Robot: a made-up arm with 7 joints. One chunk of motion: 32 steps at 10 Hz.
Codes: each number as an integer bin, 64 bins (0 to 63) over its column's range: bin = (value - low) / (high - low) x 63, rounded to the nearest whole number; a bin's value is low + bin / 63 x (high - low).
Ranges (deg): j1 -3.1..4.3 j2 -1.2..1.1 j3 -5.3..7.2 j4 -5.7..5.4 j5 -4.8..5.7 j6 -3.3..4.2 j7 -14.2..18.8
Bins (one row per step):
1: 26 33 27 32 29 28 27
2: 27 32 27 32 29 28 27
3: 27 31 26 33 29 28 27
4: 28 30 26 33 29 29 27
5: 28 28 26 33 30 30 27
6: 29 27 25 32 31 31 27
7: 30 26 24 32 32 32 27
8: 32 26 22 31 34 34 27
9: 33 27 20 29 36 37 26
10: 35 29 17 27 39 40 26
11: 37 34 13 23 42 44 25
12: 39 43 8 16 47 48 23
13: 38 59 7 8 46 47 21
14: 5 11 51 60 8 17 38
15: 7 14 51 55 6 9 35
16: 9 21 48 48 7 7 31
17: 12 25 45 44 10 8 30
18: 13 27 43 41 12 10 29
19: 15 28 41 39 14 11 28
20: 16 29 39 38 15 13 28
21: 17 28 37 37 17 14 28
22: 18 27 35 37 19 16 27
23: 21 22 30 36 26 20 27
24: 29 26 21 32 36 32 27
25: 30 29 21 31 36 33 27
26: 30 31 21 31 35 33 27
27: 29 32 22 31 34 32 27
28: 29 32 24 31 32 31 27
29: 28 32 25 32 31 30 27
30: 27 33 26 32 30 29 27
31: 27 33 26 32 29 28 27
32: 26 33 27 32 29 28 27
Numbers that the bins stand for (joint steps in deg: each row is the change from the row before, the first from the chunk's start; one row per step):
1: -0.046 0.005 0.057 -0.062 0.033 0.033 -0.057
2: 0.071 -0.032 0.057 -0.062 0.033 0.033 -0.057
3: 0.071 -0.068 -0.141 0.114 0.033 0.033 -0.057
4: 0.189 -0.105 -0.141 0.114 0.033 0.152 -0.057
5: 0.189 -0.178 -0.141 0.114 0.200 0.271 -0.057
6: 0.306 -0.214 -0.340 -0.062 0.367 0.390 -0.057
7: 0.424 -0.251 -0.538 -0.062 0.533 0.510 -0.057
8: 0.659 -0.251 -0.935 -0.238 0.867 0.748 -0.057
9: 0.776 -0.214 -1.332 -0.590 1.200 1.105 -0.581
10: 1.011 -0.141 -1.927 -0.943 1.700 1.462 -0.581
11: 1.246 0.041 -2.721 -1.648 2.200 1.938 -1.105
12: 1.481 0.370 -3.713 -2.881 3.033 2.414 -2.152
13: 1.363 0.954 -3.911 -4.290 2.867 2.295 -3.200
14: -2.513 -0.798 4.819 4.871 -3.467 -1.276 5.705
15: -2.278 -0.689 4.819 3.990 -3.800 -2.229 4.133
16: -2.043 -0.433 4.224 2.757 -3.633 -2.467 2.038
17: -1.690 -0.287 3.629 2.052 -3.133 -2.348 1.514
18: -1.573 -0.214 3.232 1.524 -2.800 -2.110 0.990
19: -1.338 -0.178 2.835 1.171 -2.467 -1.990 0.467
20: -1.221 -0.141 2.438 0.995 -2.300 -1.752 0.467
21: -1.103 -0.178 2.041 0.819 -1.967 -1.633 0.467
22: -0.986 -0.214 1.644 0.819 -1.633 -1.395 -0.057
23: -0.633 -0.397 0.652 0.643 -0.467 -0.919 -0.057
24: 0.306 -0.251 -1.133 -0.062 1.200 0.510 -0.057
25: 0.424 -0.141 -1.133 -0.238 1.200 0.629 -0.057
26: 0.424 -0.068 -1.133 -0.238 1.033 0.629 -0.057
27: 0.306 -0.032 -0.935 -0.238 0.867 0.510 -0.057
28: 0.306 -0.032 -0.538 -0.238 0.533 0.390 -0.057
29: 0.189 -0.032 -0.340 -0.062 0.367 0.271 -0.057
30: 0.071 0.005 -0.141 -0.062 0.200 0.152 -0.057
31: 0.071 0.005 -0.141 -0.062 0.033 0.033 -0.057
32: -0.046 0.005 0.057 -0.062 0.033 0.033 -0.057

